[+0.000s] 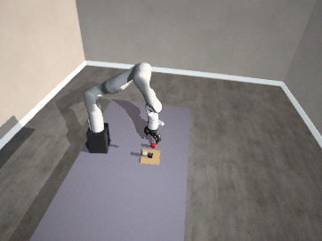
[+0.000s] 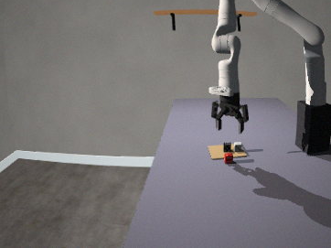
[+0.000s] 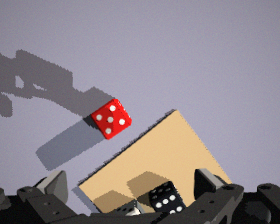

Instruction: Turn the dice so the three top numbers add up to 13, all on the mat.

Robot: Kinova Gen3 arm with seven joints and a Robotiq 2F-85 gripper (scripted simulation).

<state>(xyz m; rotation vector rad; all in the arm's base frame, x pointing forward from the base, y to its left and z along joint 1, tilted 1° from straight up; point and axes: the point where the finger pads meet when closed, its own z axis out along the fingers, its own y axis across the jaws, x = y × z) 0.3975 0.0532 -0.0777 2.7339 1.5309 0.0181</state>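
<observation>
The red die is 40 mm to the left of my hand and 90 mm below it. From my hand the other things lie so: black die (60 mm to the right, 90 mm below); tan mat (70 mm to the right, 110 mm below); white die (40 mm behind, 60 mm to the right, 90 mm below).
</observation>
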